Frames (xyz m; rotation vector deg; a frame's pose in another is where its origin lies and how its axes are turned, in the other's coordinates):
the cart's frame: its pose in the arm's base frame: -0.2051 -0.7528 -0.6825 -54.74 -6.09 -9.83
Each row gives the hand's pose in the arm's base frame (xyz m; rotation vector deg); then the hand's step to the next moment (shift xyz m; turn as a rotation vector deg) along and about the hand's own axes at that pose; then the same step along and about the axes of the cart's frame.
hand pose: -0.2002 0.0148 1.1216 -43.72 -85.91 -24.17
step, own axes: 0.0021 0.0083 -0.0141 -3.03 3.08 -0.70
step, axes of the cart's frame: 0.0164 -0.0002 -0.0019 1.69 3.87 -1.14
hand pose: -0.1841 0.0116 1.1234 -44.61 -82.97 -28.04
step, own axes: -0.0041 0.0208 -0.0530 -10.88 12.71 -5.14
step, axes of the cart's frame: 0.0517 -0.0004 -0.0241 9.07 14.15 -4.88
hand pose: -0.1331 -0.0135 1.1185 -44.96 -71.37 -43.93
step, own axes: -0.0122 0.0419 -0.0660 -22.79 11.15 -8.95
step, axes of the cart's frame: 0.0650 0.0146 -0.0427 6.18 21.86 -14.42
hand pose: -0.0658 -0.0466 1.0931 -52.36 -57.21 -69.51
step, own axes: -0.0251 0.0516 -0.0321 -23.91 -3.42 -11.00
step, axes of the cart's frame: 0.0478 0.0296 -0.0341 -7.69 18.13 -17.80
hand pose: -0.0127 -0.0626 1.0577 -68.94 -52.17 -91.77
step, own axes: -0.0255 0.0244 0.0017 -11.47 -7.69 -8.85
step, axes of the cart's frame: 0.0222 0.0236 -0.0140 -10.41 7.51 -10.21
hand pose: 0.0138 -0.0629 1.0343 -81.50 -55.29 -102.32
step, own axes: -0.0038 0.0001 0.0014 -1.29 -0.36 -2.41
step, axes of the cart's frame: 0.0008 0.0039 -0.0010 -1.32 0.06 -2.42
